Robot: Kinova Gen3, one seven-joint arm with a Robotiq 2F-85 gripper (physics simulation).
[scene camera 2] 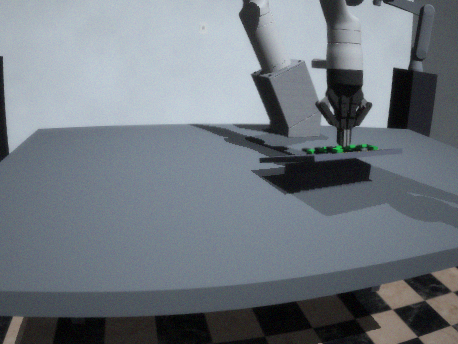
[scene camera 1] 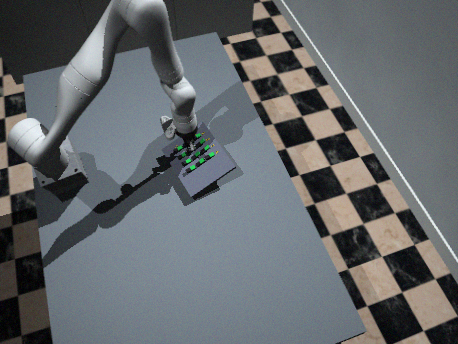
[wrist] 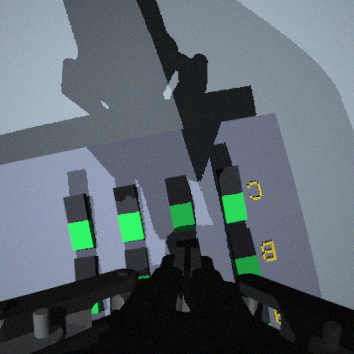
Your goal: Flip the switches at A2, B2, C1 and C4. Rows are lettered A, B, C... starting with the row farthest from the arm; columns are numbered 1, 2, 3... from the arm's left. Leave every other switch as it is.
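The tilted grey switch board (scene camera 1: 210, 177) (scene camera 2: 390, 152) (wrist: 290, 215) carries dark switches with green parts, in three rows and four columns. In the wrist view C1 (wrist: 234, 207), C2 (wrist: 181, 215), C3 (wrist: 131, 226) and C4 (wrist: 81, 235) show green on the half towards row B. B1 (wrist: 248, 265) shows partly. My gripper (scene camera 1: 192, 146) (scene camera 2: 344, 144) (wrist: 186, 262) is shut with nothing between the fingertips. They point down at the board in column 2, just beyond C2, around B2. Whether they touch it I cannot tell. The gripper hides B2 and A2 in the wrist view.
The board stands on a dark block (scene camera 2: 327, 172) on the grey table (scene camera 1: 200, 250) (scene camera 2: 125, 225). The arm's base (scene camera 1: 62, 172) (scene camera 2: 295, 100) is at the table's edge. Neighbouring switches lie close on both sides of the fingertips. The arm's shadow falls across the board.
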